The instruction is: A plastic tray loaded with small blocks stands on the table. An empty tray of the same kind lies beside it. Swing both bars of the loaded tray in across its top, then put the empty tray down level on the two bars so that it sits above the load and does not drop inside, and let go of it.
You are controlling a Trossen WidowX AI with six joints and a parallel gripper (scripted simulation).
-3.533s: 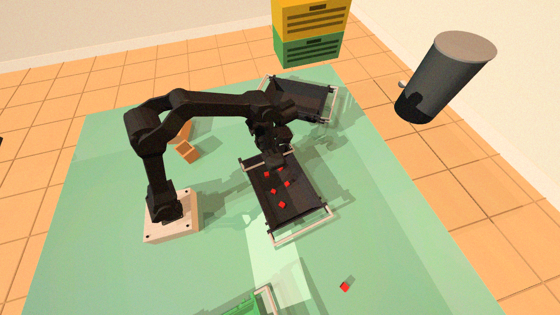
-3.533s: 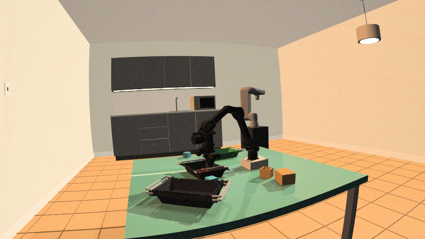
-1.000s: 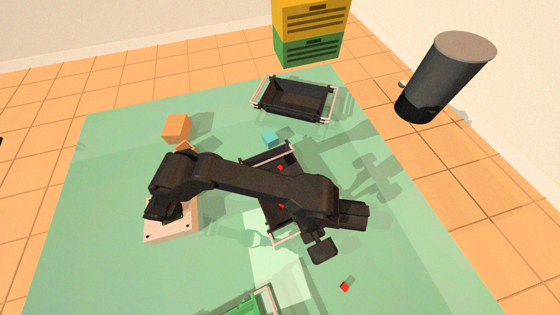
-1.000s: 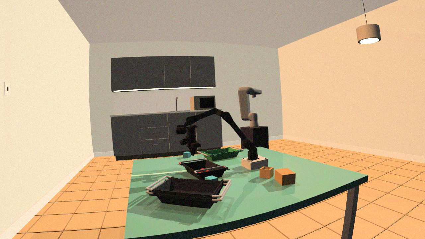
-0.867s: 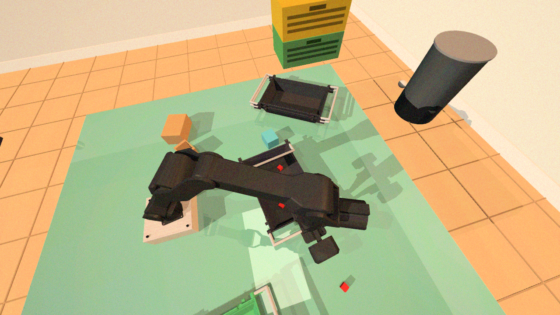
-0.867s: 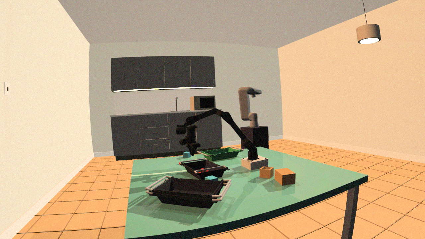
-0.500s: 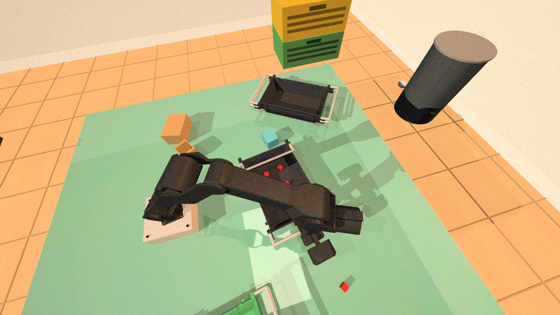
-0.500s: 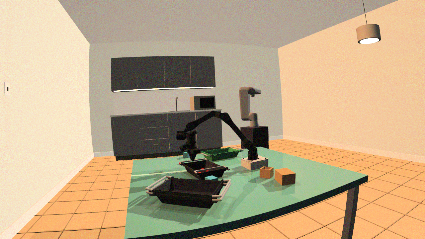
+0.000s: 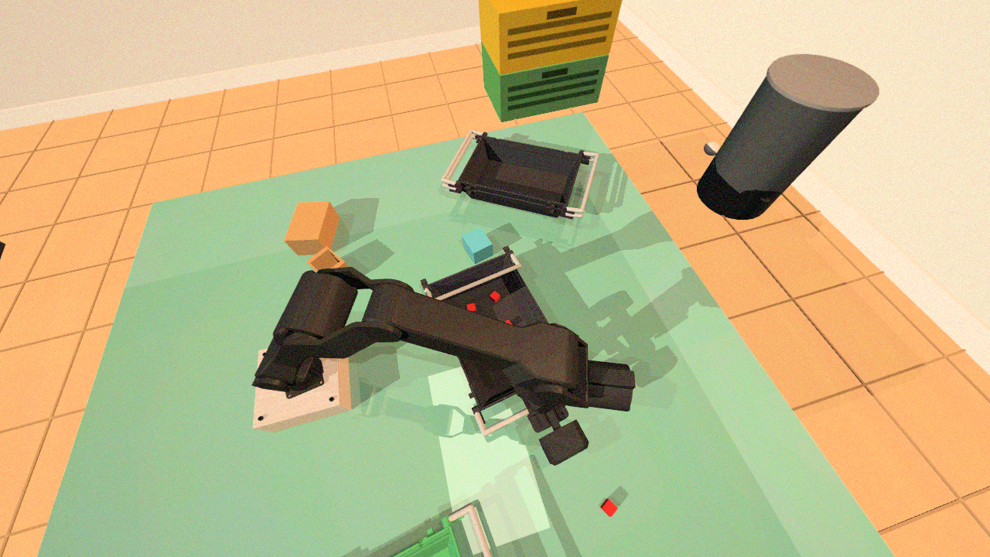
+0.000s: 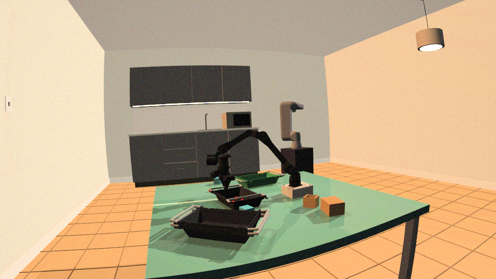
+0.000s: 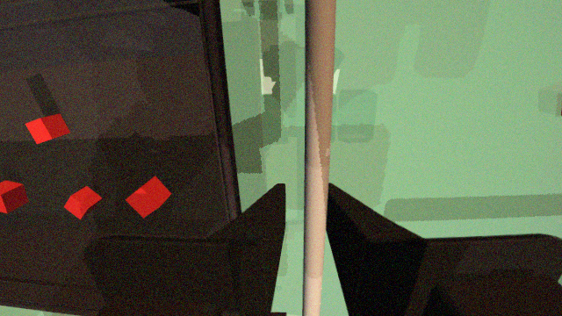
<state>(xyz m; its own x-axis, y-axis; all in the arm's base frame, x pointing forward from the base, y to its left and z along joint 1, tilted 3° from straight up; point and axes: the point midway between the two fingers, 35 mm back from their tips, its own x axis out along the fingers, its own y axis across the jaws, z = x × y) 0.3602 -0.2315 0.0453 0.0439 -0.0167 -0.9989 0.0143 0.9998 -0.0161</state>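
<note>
Right now the green tray is 340 mm behind my gripper tip and 180 mm to the right of it.
</note>
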